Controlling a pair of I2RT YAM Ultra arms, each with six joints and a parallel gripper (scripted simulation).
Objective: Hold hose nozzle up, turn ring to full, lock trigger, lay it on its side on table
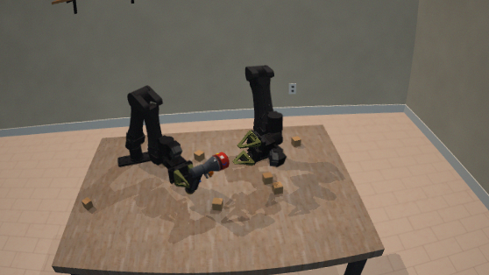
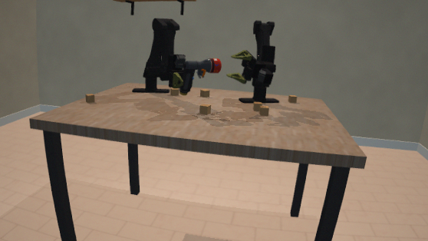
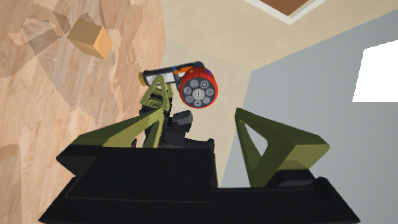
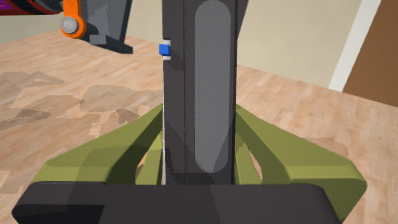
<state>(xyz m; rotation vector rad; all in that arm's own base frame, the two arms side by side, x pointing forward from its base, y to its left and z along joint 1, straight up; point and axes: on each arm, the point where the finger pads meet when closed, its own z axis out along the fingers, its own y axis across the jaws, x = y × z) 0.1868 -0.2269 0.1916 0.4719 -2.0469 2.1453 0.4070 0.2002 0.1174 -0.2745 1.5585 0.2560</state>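
My left hand is 4 cm short of the red spray ring and 6 cm to the left of it. The rest, counted from my left hand: white trigger: 6 cm ahead, 15 cm to the right, 6 cm below.
The white trigger is 20 mm to the left of my right hand and 20 mm above it. The rest, counted from my right hand: red spray ring 30 mm behind, 100 mm to the left, 80 mm above.
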